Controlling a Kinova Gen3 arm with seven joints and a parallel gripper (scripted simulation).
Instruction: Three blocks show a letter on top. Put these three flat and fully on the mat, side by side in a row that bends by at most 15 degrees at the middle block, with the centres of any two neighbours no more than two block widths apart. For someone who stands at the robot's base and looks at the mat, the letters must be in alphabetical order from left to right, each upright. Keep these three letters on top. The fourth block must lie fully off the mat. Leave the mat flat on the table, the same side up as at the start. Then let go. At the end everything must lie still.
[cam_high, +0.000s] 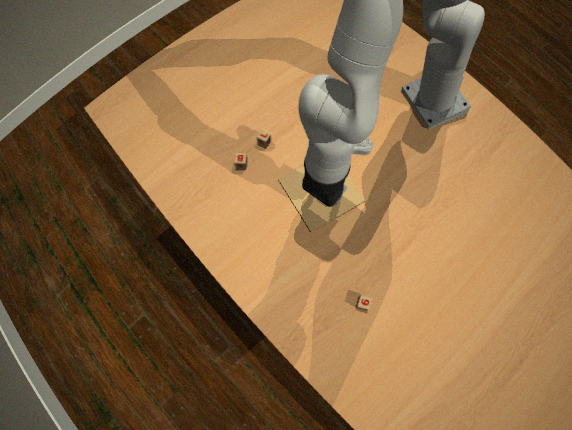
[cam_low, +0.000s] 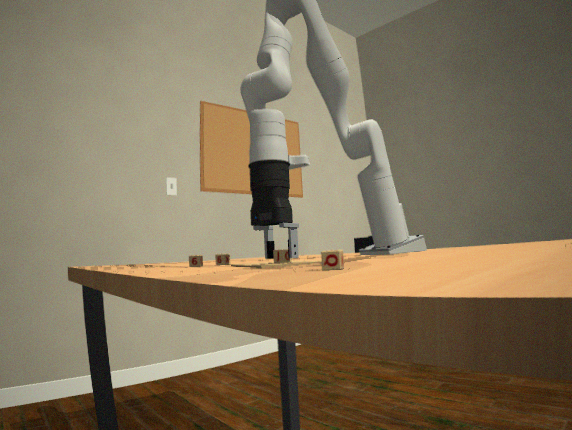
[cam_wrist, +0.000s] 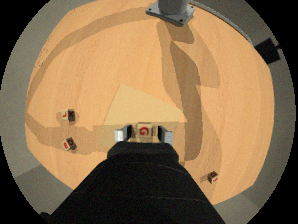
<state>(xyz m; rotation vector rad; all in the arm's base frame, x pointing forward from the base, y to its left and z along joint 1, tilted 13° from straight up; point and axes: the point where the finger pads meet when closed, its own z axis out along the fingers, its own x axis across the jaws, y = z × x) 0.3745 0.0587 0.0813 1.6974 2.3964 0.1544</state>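
Now: hand 1 cm to the left of the tan mat and 3 cm above it. The rest, counted from my hand: block marked B (11 cm ahead, 17 cm to the right, 2 cm below).
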